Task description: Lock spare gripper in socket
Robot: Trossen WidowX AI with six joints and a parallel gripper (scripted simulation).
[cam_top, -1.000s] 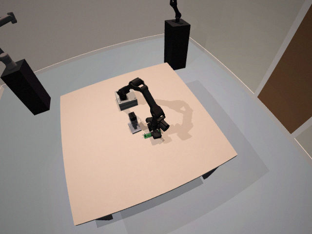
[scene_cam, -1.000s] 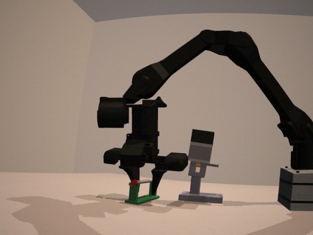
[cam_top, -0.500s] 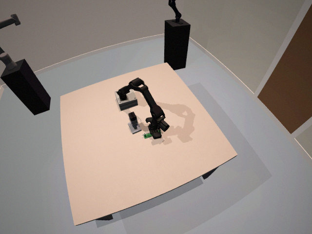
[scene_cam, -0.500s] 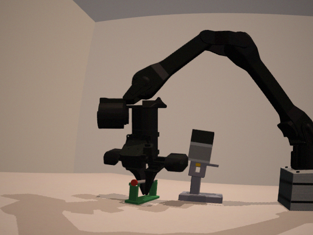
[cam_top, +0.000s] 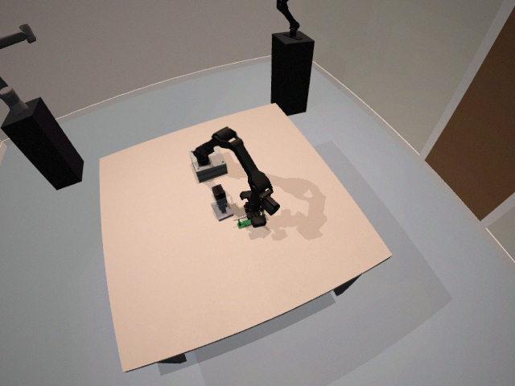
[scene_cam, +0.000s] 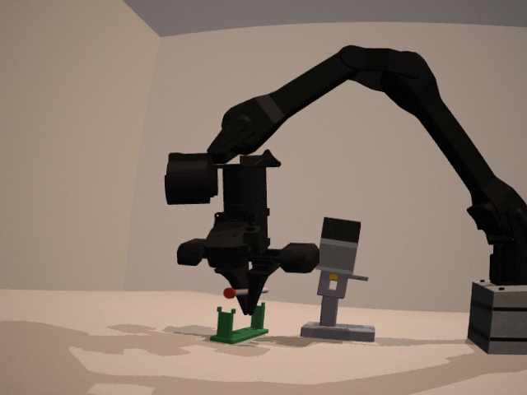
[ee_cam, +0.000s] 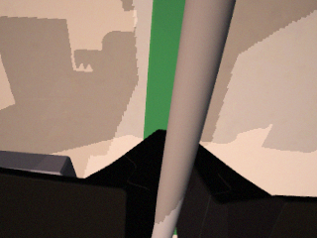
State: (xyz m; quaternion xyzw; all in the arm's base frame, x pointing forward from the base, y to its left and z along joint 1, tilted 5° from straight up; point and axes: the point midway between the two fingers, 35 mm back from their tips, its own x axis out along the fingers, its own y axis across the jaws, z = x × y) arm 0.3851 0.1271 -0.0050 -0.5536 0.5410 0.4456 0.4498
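My gripper tip is 1 cm to the right of the cradle and 1 cm above it. The rest, counted from my gripper tip: spare gripper: 10 cm to the right, 10 cm behind, 9 cm above; then socket: 11 cm behind, 10 cm to the right, 2 cm above.
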